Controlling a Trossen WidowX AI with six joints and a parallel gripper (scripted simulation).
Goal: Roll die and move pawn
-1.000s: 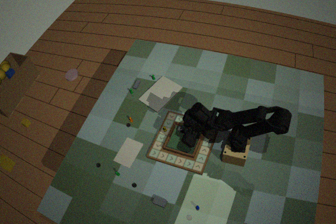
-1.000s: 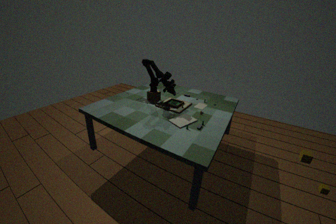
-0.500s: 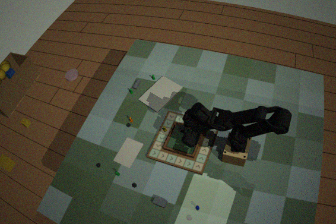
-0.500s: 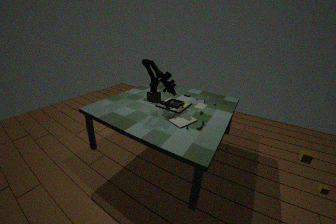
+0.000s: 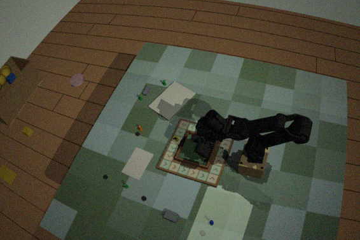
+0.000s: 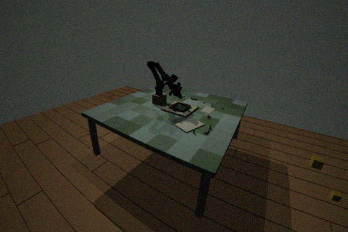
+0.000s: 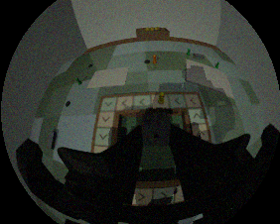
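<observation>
Now: the die right at my gripper tip. Also, from my gripper tip: orange pawn 300 mm ahead, 110 mm below, 80 mm to the right; dark green dice tray 120 mm below; yellow pawn 100 mm below, 100 mm ahead, 40 mm to the right.
</observation>
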